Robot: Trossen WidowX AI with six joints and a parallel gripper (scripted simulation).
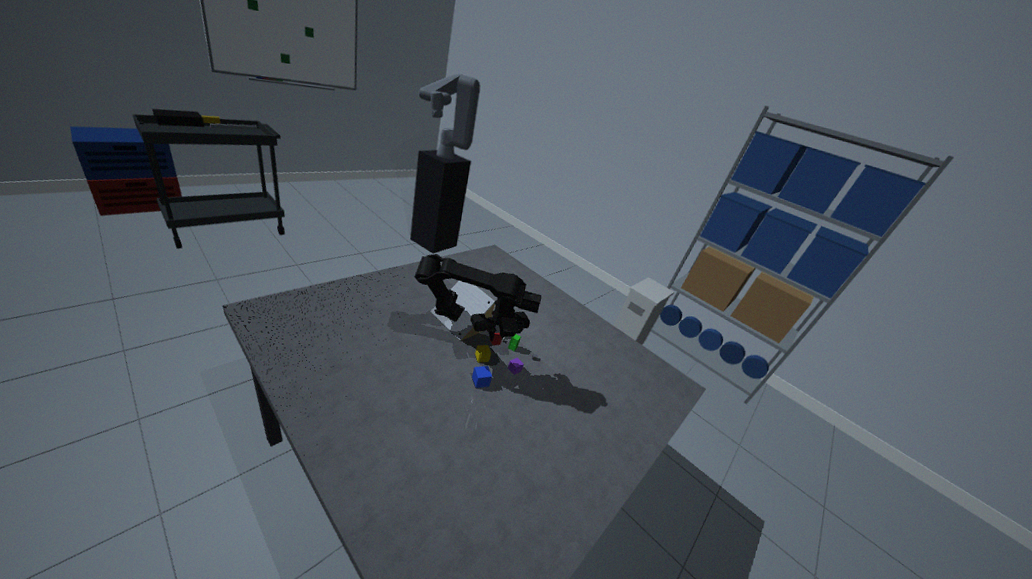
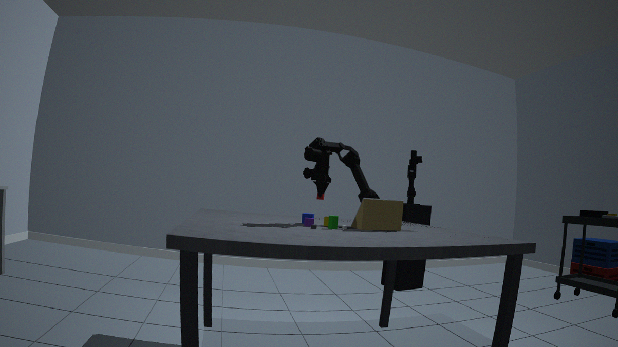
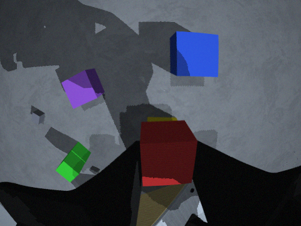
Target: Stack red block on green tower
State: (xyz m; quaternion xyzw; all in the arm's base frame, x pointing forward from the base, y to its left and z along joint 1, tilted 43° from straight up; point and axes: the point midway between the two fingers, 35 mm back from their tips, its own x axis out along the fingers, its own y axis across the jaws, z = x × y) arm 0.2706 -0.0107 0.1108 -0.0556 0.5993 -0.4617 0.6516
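Right now my gripper tip is 50 mm past the yellow block, 20 mm to the right of it and 110 mm above it. The rest, counted from my gripper tip: purple block: 70 mm ahead, 70 mm to the left, 110 mm below; then red block: 10 mm above; then blue block: 20 mm ahead, 70 mm to the right, 100 mm below.
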